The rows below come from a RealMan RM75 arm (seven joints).
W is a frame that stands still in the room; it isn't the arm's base.
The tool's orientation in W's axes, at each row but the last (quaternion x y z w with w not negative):
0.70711 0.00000 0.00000 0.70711
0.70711 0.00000 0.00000 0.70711
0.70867 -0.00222 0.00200 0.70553
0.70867 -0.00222 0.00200 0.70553
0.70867 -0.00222 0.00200 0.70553
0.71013 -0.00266 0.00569 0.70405
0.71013 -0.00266 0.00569 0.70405
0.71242 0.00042 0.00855 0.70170
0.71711 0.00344 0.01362 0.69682
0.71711 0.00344 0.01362 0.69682
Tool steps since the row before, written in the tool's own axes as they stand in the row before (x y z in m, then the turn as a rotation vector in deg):
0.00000 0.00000 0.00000 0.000 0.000 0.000
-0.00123 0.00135 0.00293 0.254 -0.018 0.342
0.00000 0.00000 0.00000 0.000 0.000 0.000
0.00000 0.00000 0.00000 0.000 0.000 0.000
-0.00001 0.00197 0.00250 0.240 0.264 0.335
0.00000 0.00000 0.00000 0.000 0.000 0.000
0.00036 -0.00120 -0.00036 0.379 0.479 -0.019
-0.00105 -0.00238 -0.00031 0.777 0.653 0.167
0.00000 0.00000 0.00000 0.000 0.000 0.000
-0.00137 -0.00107 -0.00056 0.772 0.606 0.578
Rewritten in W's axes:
0.00000 0.00000 0.00000 0.000 0.000 0.000
-0.00123 -0.00293 0.00135 0.254 -0.342 -0.018
0.00000 0.00000 0.00000 0.000 0.000 0.000
0.00000 0.00000 0.00000 0.000 0.000 0.000
-0.00002 -0.00251 0.00196 0.238 -0.336 0.264
0.00000 0.00000 0.00000 0.000 0.000 0.000
0.00037 0.00037 -0.00119 0.373 0.016 0.484
-0.00103 0.00033 -0.00239 0.772 -0.167 0.659
0.00000 0.00000 0.00000 0.000 0.000 0.000
-0.00137 0.00056 -0.00107 0.777 -0.577 0.601

